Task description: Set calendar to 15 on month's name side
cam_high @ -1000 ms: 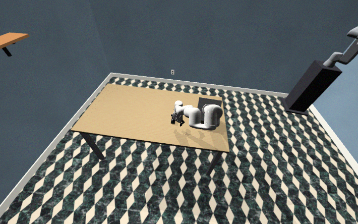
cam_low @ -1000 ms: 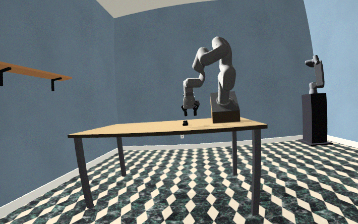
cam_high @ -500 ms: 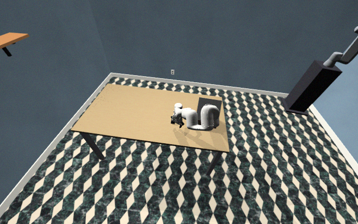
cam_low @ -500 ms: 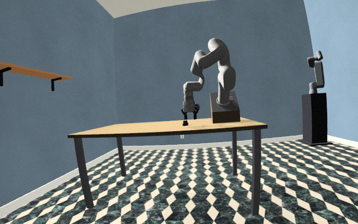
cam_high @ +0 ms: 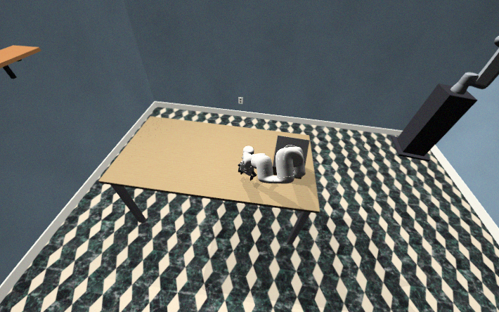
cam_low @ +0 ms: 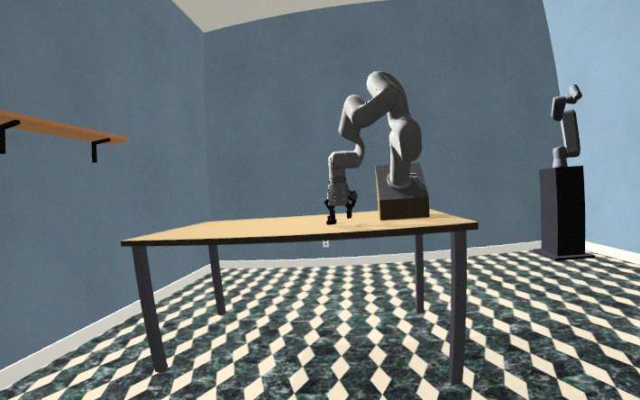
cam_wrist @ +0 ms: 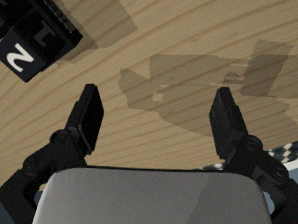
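The black cube lies 70 mm to the right of my hand, 60 mm ahead of it and 20 mm below it. From my hand the other things lie so: black digit cube: 110 mm to the right, 70 mm ahead, 20 mm below.
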